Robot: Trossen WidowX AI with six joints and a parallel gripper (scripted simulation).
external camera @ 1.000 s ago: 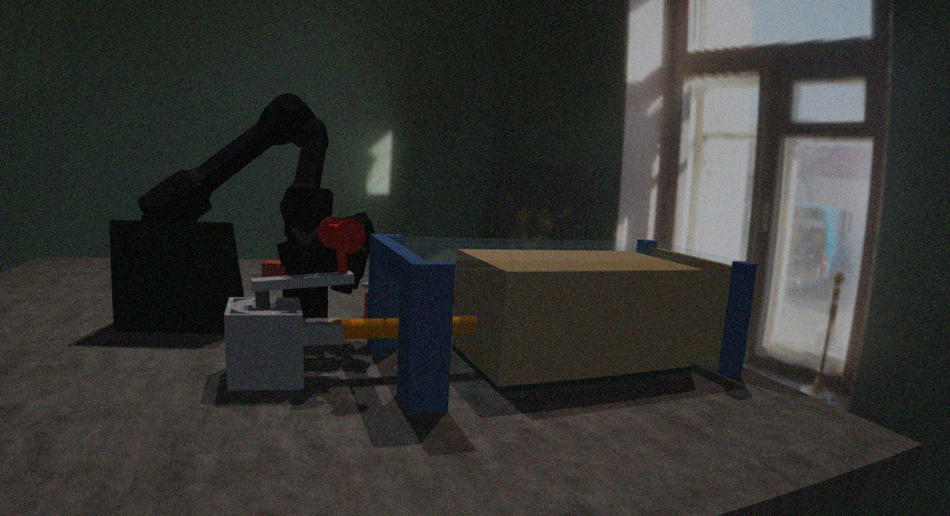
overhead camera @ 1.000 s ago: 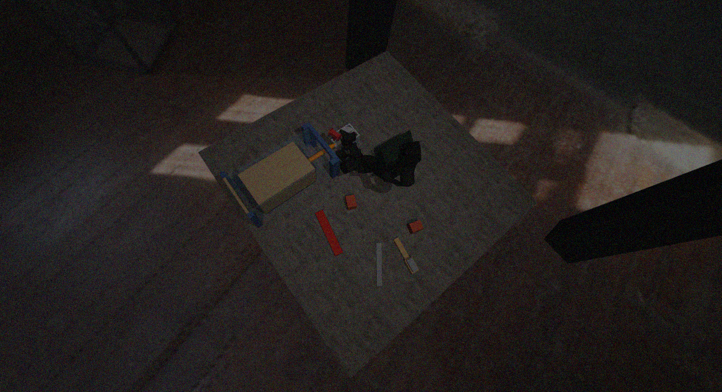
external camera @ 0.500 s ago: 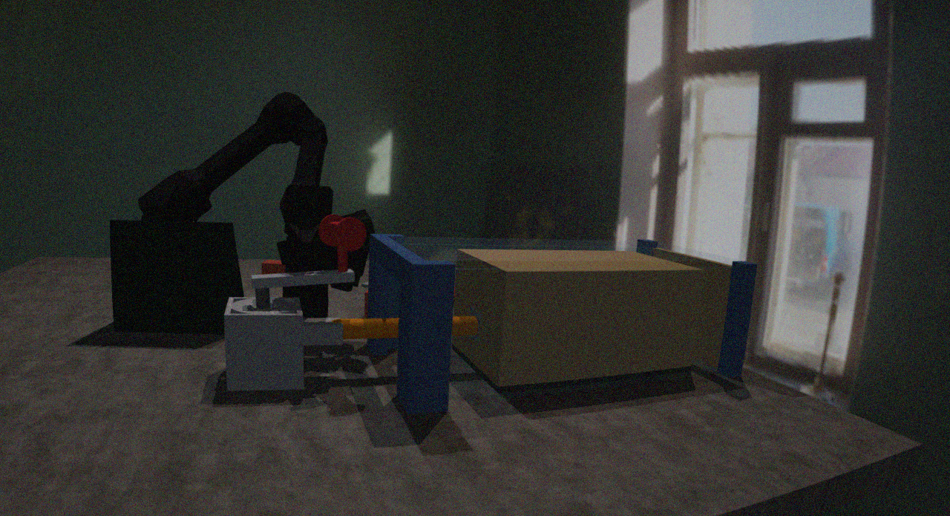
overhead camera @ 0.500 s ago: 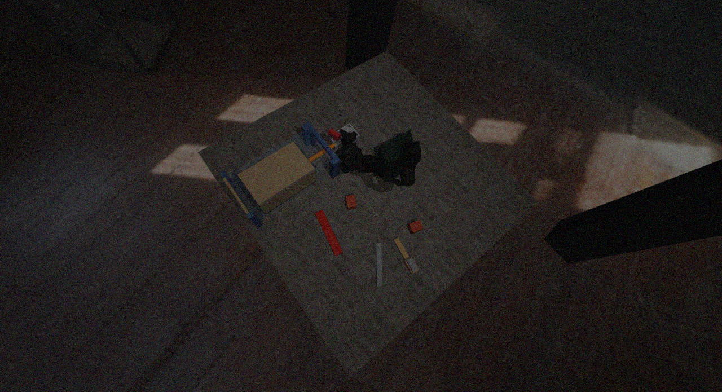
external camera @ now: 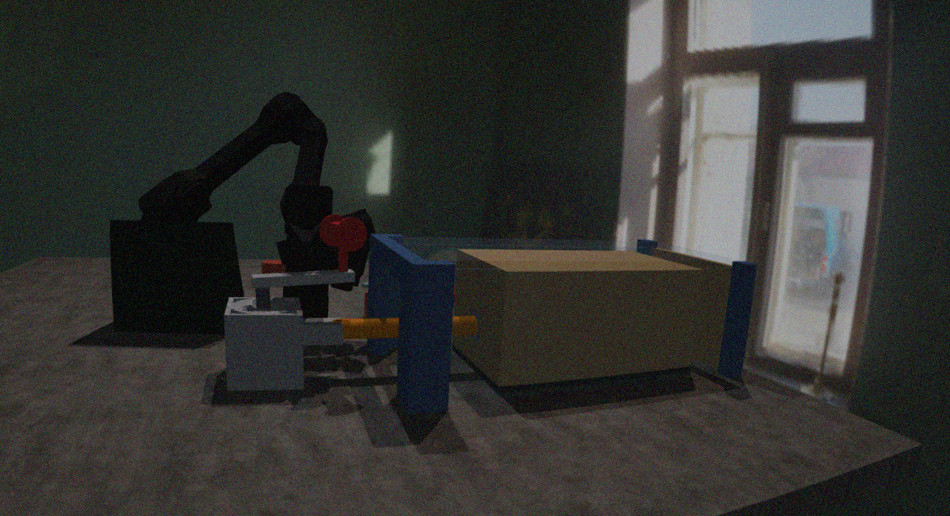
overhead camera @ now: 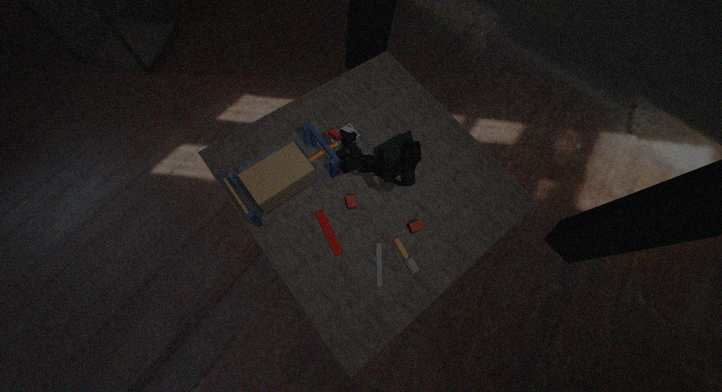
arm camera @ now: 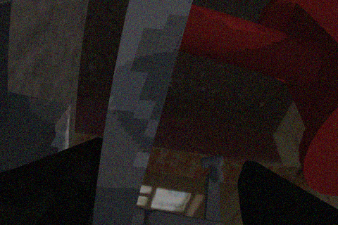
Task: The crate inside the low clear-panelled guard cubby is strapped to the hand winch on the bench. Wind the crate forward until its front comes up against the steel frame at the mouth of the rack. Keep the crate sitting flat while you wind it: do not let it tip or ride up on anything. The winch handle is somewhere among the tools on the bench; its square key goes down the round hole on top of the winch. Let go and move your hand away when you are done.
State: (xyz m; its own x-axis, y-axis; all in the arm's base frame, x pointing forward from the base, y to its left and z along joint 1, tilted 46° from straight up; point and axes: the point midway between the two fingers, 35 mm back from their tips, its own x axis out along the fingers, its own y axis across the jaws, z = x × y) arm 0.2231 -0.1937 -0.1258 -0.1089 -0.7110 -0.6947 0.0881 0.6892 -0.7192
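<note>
The crank handle is 10 mm to the left of my gripper tip, 10 mm below it and 10 mm ahead of it. The rest, counted from my gripper tip: blue frame 110 mm ahead, 30 mm below; grey winch 110 mm below, 60 mm behind; red knob 50 mm ahead, 20 mm above, 10 mm to the left.
</note>
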